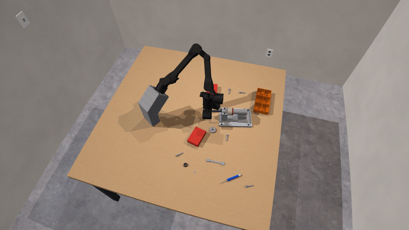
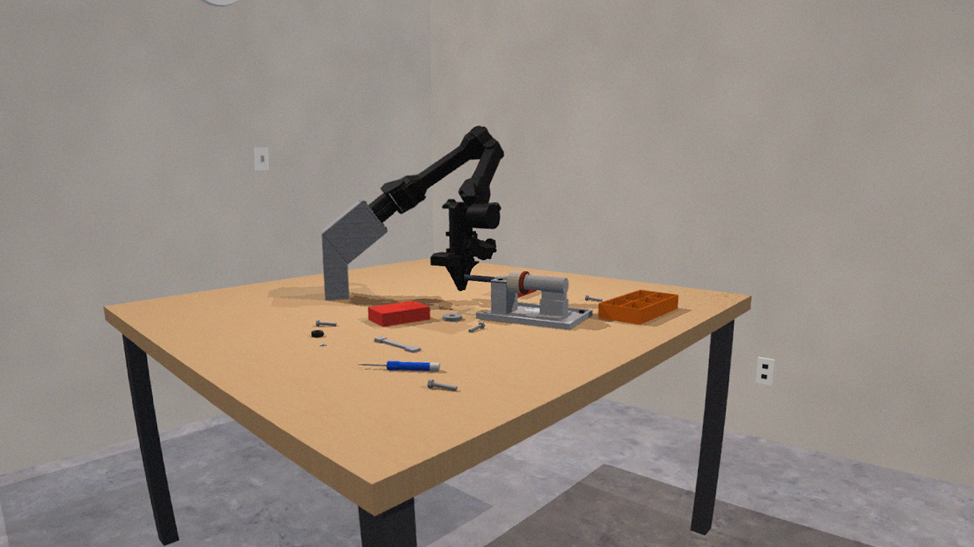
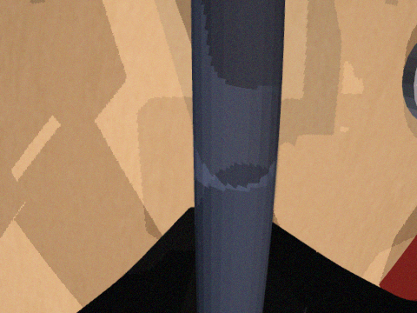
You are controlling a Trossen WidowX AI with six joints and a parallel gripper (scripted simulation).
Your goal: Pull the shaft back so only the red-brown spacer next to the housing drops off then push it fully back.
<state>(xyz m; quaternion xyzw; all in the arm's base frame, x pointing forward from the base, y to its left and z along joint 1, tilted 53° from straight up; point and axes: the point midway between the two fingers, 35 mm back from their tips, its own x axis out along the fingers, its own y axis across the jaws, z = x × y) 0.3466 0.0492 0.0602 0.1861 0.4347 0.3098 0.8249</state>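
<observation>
Now: hand 70 mm short of the shaft and 30 mm to the right of it. From my hand the other things lie so: grey fixture 180 mm ahead, 80 mm to the left, 30 mm below; red-brown spacer 160 mm ahead, 70 mm to the left; wrench 190 mm ahead, 290 mm to the right, 80 mm below.
</observation>
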